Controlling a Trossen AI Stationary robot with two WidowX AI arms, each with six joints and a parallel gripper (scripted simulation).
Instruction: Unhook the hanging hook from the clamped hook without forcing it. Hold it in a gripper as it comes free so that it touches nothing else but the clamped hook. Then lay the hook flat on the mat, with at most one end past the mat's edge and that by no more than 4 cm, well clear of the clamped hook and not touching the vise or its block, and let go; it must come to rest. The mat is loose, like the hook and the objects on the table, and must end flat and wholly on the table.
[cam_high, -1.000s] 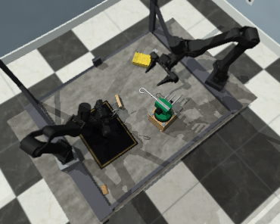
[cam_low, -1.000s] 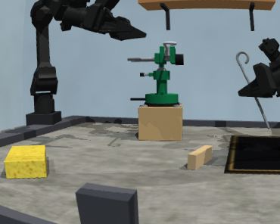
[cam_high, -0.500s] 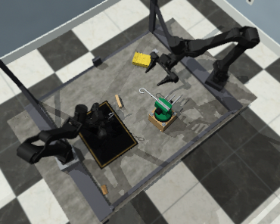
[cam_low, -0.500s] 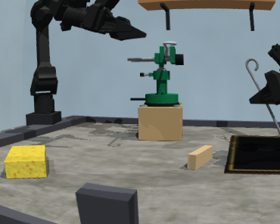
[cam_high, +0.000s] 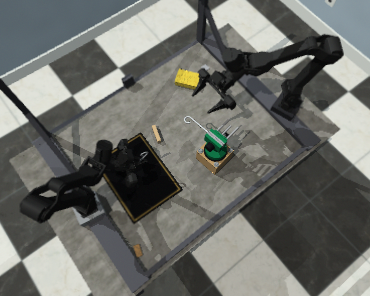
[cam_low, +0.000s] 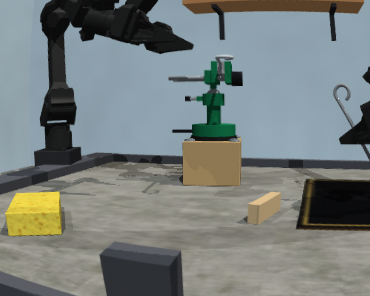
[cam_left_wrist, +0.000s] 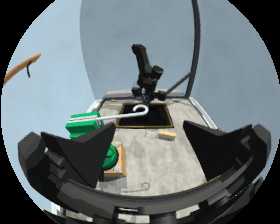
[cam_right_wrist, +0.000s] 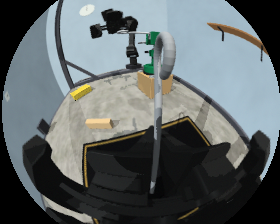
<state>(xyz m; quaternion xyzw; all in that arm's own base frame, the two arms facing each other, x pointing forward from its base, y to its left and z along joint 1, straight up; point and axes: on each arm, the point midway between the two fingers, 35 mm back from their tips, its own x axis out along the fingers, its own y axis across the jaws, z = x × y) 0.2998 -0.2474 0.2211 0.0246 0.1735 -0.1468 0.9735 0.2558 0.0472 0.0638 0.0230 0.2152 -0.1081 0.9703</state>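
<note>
My right hand is 1 cm short of the black mat, 3 cm to the left of it and 11 cm above it. Also, from my right hand: small wooden block: 12 cm behind, 13 cm to the left, 10 cm below.
</note>
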